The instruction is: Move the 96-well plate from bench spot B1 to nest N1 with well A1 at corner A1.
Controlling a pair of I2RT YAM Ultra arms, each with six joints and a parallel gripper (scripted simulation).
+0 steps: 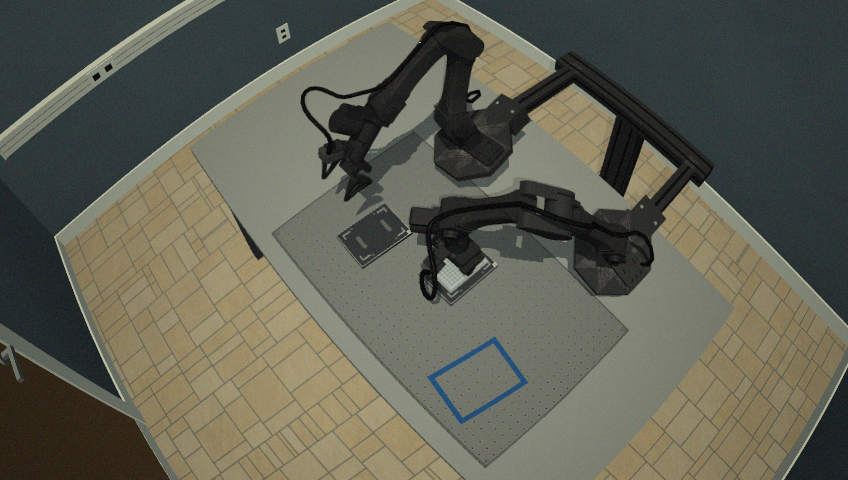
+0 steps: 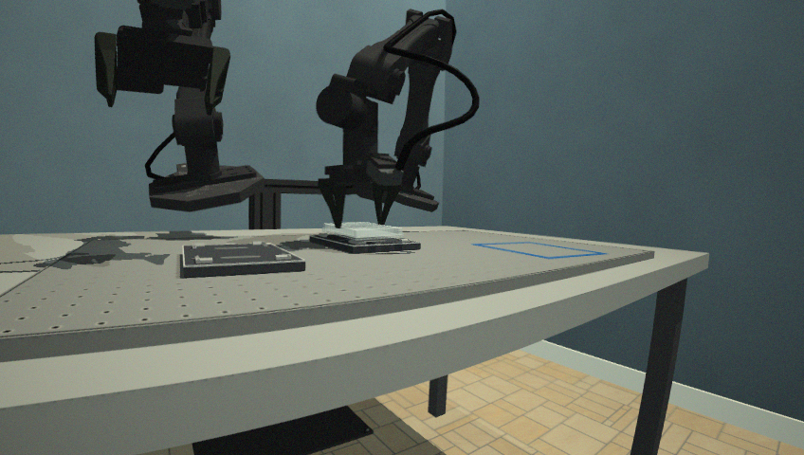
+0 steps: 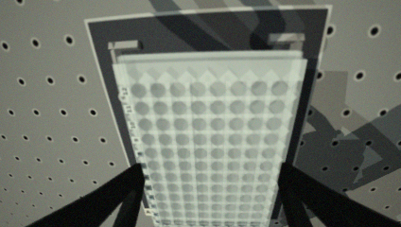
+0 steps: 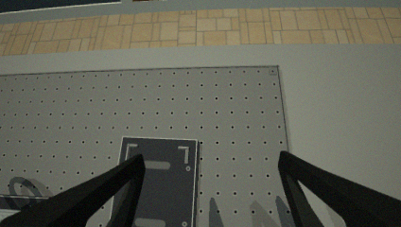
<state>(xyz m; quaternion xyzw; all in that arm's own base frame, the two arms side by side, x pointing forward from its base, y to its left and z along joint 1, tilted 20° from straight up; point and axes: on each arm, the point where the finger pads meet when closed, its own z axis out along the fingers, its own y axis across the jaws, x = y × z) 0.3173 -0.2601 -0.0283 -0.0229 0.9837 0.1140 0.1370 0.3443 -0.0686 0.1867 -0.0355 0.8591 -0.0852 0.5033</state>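
The 96-well plate lies 1 cm below my left hand. Round my left hand: A1 label: 7 cm behind, 6 cm to the left, 3 cm below.
My right hand is 110 mm past the 96-well plate, 320 mm to the right of it and 140 mm above it. Also, from my right hand: A1 label 180 mm behind, 380 mm to the left, 160 mm below.
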